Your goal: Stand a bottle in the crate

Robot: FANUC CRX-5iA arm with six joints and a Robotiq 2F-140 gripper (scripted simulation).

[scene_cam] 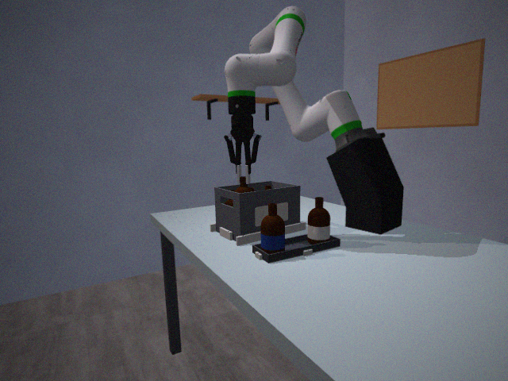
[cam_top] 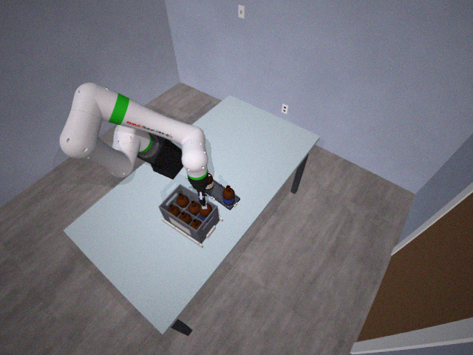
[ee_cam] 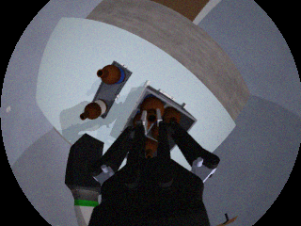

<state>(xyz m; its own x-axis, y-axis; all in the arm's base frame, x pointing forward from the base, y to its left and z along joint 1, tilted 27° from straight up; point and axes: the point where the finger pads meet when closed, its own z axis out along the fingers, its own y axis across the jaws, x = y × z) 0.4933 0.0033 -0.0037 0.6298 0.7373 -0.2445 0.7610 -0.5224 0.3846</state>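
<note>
My hand is 150 mm above the grey crate, 80 mm past it and 60 mm to the left of it. Round my hand: dark tray 220 mm below, 190 mm to the left, 110 mm behind.
</note>
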